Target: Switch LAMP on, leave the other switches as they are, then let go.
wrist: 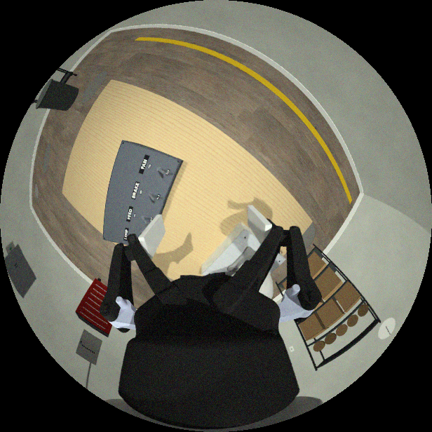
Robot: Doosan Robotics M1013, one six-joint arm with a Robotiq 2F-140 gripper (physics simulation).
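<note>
A dark grey switch panel [117, 175] lies on the wooden table, left of centre. Its labels read FAN [144, 164], BRAKE [135, 190], one that looks like FEED [129, 214], and LAMP [126, 234] at the lower end. Small toggle levers stand beside the labels: the FAN lever [164, 172], the BRAKE lever [155, 197] and the FEED lever [147, 219]. The LAMP lever does not show; the left finger covers that area. My gripper [204, 219] is wide open and empty, above the table. Its left finger overlaps the panel's lower right corner in view; contact cannot be told.
The pale wooden table [200, 150] bears finger shadows. A white and grey robot base part [225, 252] shows behind the right finger. A shelf rack [348, 345] with brown boxes stands lower right, a red slatted object [91, 305] lower left, a dark bin-like object [57, 95] upper left.
</note>
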